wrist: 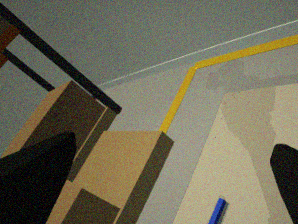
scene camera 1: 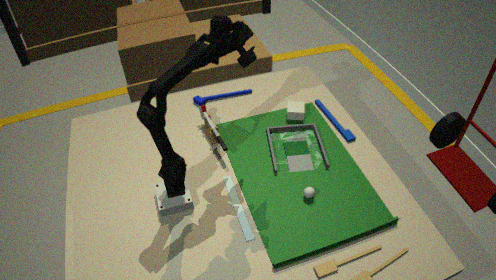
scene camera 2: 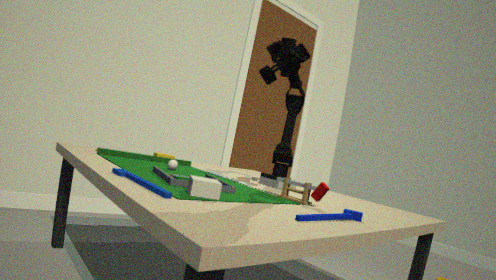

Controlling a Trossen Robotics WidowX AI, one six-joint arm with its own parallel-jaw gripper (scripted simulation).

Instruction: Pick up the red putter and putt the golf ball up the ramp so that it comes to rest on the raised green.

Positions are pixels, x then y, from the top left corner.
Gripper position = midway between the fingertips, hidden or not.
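You'd find my gripper in the wrist view (174,147), and it shows in scene camera 1 (246,37) and scene camera 2 (283,63) too. There's also a green mat, where (scene camera 2: 143,168) and (scene camera 1: 337,173) are the same spot.
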